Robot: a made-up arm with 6 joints. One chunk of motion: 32 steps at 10 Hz.
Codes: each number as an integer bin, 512 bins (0 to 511) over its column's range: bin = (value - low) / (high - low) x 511, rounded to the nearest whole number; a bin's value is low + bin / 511 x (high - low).
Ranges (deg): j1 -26..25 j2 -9..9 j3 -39..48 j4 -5..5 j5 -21..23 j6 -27..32
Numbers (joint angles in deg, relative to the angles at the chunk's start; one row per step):
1: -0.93 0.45 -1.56 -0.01 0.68 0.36
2: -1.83 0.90 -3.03 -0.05 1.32 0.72
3: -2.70 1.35 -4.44 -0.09 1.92 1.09
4: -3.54 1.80 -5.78 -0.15 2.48 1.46
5: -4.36 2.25 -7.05 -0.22 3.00 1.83
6: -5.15 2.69 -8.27 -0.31 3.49 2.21
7: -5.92 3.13 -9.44 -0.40 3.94 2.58
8: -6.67 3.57 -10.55 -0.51 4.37 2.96
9: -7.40 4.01 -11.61 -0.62 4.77 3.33
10: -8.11 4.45 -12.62 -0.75 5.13 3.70
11: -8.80 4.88 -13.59 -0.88 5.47 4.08
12: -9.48 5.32 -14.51 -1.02 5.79 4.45
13: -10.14 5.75 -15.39 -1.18 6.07 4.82
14: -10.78 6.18 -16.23 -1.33 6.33 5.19
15: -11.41 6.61 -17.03 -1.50 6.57 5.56
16: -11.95 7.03 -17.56 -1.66 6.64 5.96
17: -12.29 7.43 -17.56 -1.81 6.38 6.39
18: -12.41 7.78 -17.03 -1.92 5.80 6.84
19: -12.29 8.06 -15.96 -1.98 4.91 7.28
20: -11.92 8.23 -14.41 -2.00 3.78 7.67
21: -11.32 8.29 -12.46 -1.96 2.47 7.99
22: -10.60 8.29 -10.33 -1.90 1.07 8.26
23: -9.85 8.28 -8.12 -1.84 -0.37 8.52
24: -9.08 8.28 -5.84 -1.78 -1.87 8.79
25: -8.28 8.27 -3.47 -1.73 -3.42 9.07
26: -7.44 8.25 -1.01 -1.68 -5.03 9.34
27: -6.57 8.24 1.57 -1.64 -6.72 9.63
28: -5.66 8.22 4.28 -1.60 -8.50 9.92
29: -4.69 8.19 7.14 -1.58 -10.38 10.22
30: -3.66 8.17 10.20 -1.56 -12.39 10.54
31: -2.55 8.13 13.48 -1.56 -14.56 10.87
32: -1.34 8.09 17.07 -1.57 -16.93 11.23
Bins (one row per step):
1: 251 268 220 255 252 237
2: 242 281 211 253 259 240
3: 233 294 203 251 266 243
4: 225 307 195 248 273 246
5: 217 319 188 244 279 250
6: 209 332 180 240 284 253
7: 201 344 174 235 290 256
8: 194 357 167 229 295 259
9: 186 369 161 224 299 263
10: 179 382 155 217 303 266
11: 172 394 149 211 307 269
12: 166 407 144 203 311 272
13: 159 419 139 195 314 276
14: 152 431 134 188 317 279
15: 146 443 129 179 320 282
16: 141 455 126 171 321 285
17: 137 466 126 163 318 289
18: 136 476 129 157 311 293
19: 137 484 135 154 301 297
20: 141 489 144 153 288 300
21: 147 491 156 155 273 303
22: 154 491 168 158 256 305
23: 162 491 181 161 240 308
24: 170 491 195 165 222 310
25: 178 490 209 167 204 312
26: 186 490 223 170 185 315
27: 195 489 238 172 166 317
28: 204 489 254 174 145 320
29: 214 488 271 175 123 322
30: 224 487 289 176 100 325
31: 235 486 308 176 75 328
32: 247 485 329 175 47 331

